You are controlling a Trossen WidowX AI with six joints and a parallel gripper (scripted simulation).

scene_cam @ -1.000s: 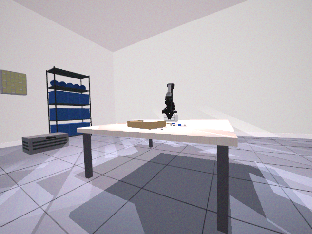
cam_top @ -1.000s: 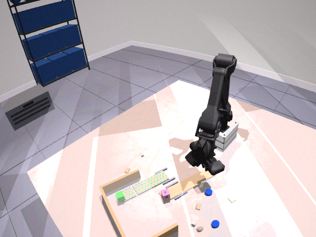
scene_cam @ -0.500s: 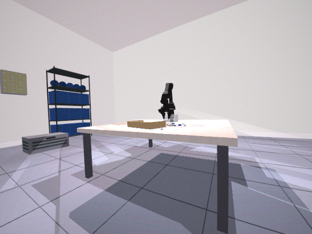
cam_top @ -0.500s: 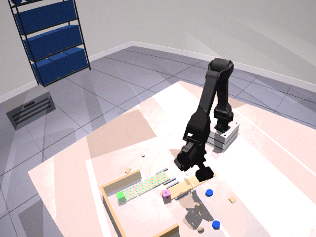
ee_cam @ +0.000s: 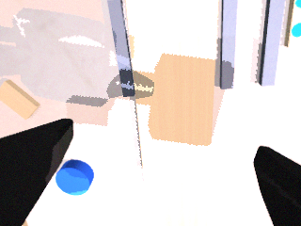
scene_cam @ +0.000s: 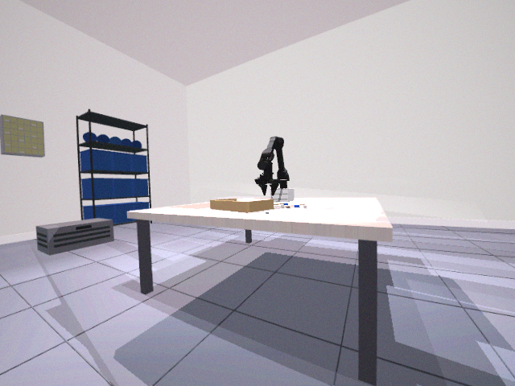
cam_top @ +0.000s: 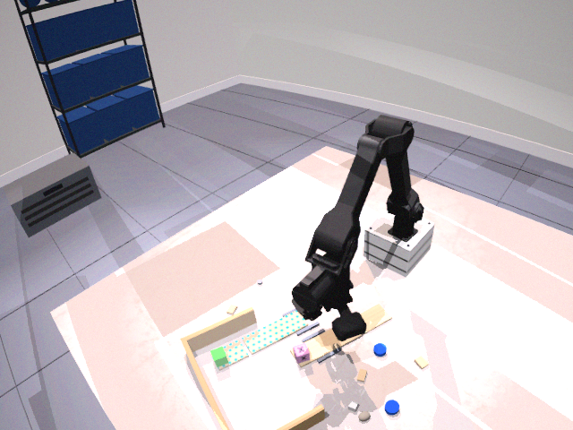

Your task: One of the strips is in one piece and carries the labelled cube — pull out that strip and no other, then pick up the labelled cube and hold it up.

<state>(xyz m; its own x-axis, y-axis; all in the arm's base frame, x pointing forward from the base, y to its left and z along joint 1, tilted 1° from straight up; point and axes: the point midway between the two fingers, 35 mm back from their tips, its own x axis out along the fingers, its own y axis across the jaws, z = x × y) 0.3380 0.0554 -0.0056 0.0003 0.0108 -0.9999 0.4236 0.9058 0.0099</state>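
My gripper tip is now 90 mm short of the labelled cube, 40 mm above it and 20 mm to the left of it. From my gripper tip the other things lie so: pebble 180 mm to the left, 100 mm ahead, 60 mm below; tan strip 60 mm below, 20 mm behind.
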